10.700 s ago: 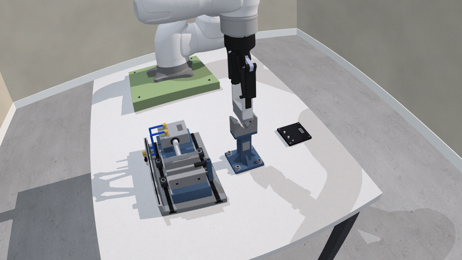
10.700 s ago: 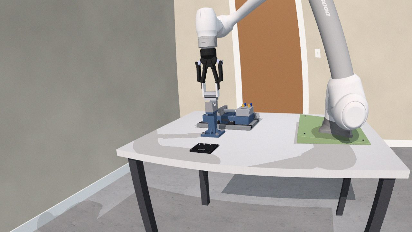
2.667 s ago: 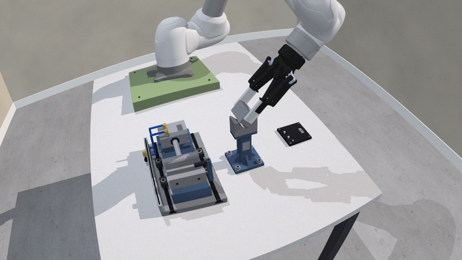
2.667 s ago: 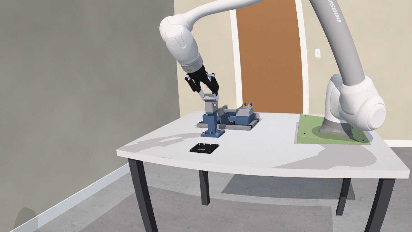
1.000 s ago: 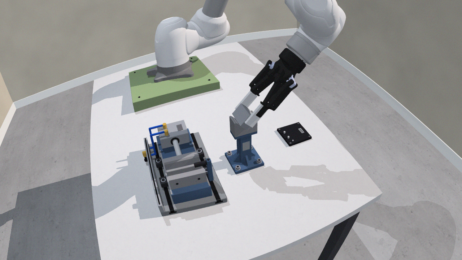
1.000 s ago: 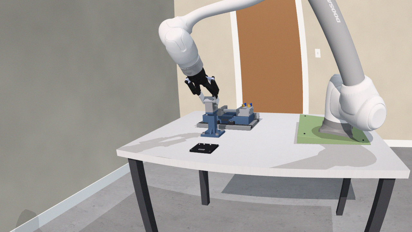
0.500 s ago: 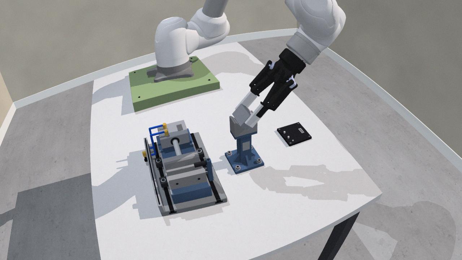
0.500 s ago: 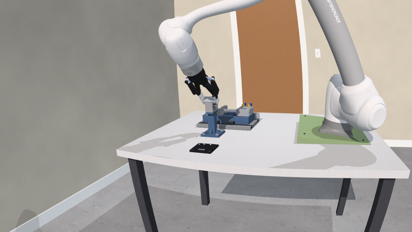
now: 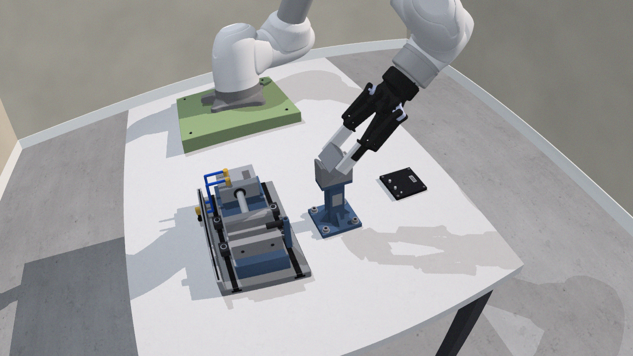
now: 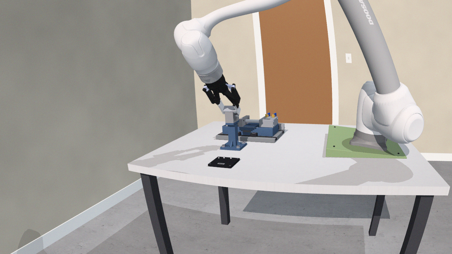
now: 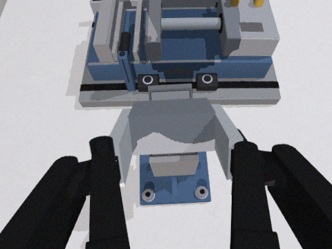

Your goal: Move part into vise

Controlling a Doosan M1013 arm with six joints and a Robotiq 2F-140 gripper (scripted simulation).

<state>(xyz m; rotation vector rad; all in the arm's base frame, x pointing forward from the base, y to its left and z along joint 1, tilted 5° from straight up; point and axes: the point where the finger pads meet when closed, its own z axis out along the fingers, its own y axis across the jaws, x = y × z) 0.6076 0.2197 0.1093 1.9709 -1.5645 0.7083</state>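
Now: the part 2 cm below my hand and 1 cm to the right of it. Also, from my hand: blue work stop post 13 cm to the right, 12 cm below, 8 cm ahead; blue v-block stand 12 cm below, 2 cm to the right; work stop 15 cm to the right, 9 cm below, 9 cm ahead.
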